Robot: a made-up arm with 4 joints.
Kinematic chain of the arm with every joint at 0, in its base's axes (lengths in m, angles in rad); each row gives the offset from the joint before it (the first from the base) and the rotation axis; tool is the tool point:
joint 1: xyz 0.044 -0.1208 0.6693 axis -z
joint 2: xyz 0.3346 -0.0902 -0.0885 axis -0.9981 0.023 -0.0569
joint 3: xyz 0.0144 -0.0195 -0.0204 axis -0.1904 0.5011 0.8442
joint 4: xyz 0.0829 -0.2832 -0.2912 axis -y
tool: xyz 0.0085 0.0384 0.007
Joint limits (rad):
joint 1: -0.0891..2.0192
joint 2: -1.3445..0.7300
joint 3: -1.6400..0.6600
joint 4: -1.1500..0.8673
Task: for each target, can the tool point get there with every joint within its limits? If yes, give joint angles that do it. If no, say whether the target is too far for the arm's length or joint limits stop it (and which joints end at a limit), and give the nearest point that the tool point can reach.
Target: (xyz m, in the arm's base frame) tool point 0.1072 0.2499 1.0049
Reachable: no: joint limits stop it (at a limit: joint 1, joint 2, joint 3, joint 4) | nearest point 0.3872 0.1071 0.2899 | short by 0.781 m
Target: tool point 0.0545 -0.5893 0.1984
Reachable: yes | joints 1.6045 -0.9758 0.2095 -0.5082
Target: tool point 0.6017 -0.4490 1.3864
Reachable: no: too far | nearest point 0.5035 -0.5729 0.5322 | short by 0.869 m
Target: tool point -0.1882 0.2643 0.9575
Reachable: no: joint limits stop it (at a limit: joint 1, joint 2) | nearest point -0.5513 -0.2213 0.5033 | short by 0.758 m
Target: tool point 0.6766 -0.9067 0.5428
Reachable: no: too far | nearest point 0.4641 -0.6427 0.4996 | short by 0.342 m
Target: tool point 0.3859 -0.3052 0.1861
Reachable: yes | joints 0.5415 -0.9397 -0.9883 0.3454
